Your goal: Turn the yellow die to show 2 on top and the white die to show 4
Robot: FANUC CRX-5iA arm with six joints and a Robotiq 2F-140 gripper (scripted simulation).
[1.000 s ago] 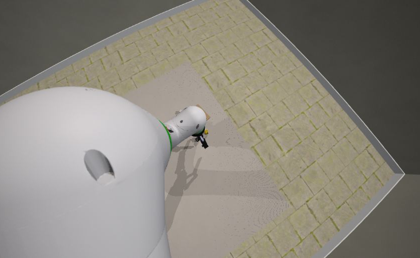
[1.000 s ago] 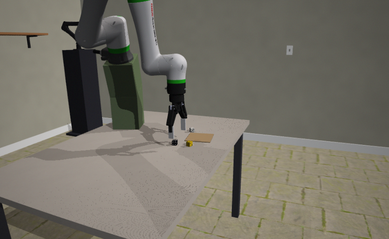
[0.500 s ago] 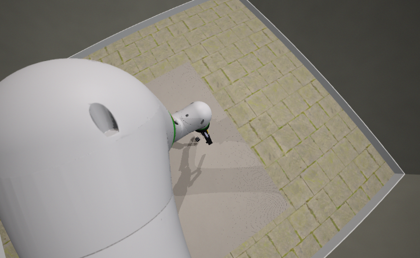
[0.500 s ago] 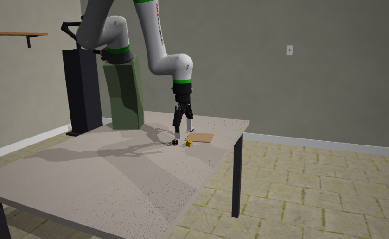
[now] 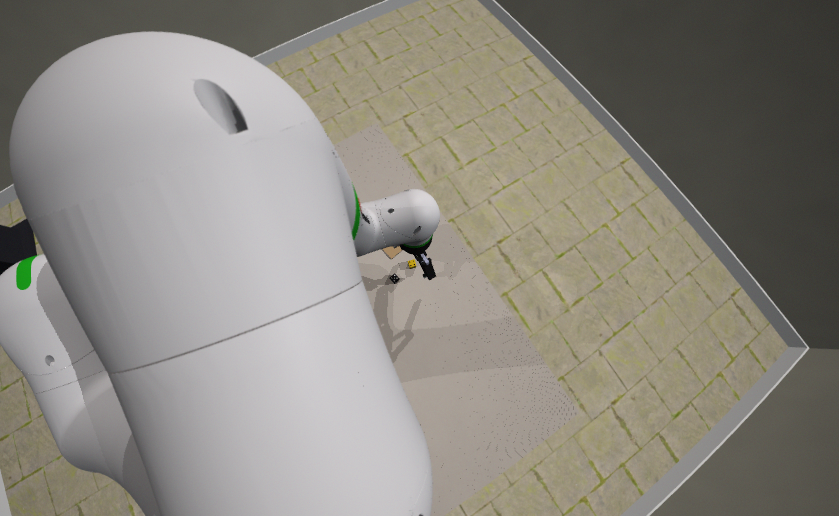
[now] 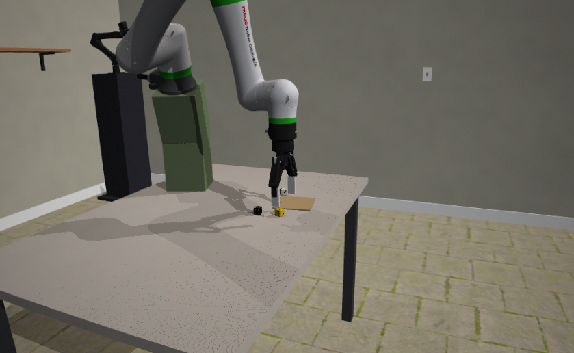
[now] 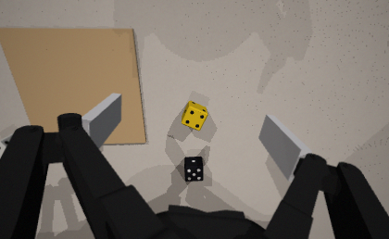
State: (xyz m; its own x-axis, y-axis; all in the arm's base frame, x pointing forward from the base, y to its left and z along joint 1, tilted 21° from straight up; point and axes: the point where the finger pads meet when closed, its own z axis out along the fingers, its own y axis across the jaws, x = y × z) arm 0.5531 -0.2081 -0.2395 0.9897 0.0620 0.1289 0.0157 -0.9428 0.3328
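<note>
My hand is 6 cm above the yellow die and 2 cm past it. Round my hand: tan mat 13 cm to the left, 7 cm below, 1 cm behind; white die 22 cm to the left, 10 cm behind, 6 cm below; black die 10 cm behind, 6 cm below, 2 cm to the right.
</note>
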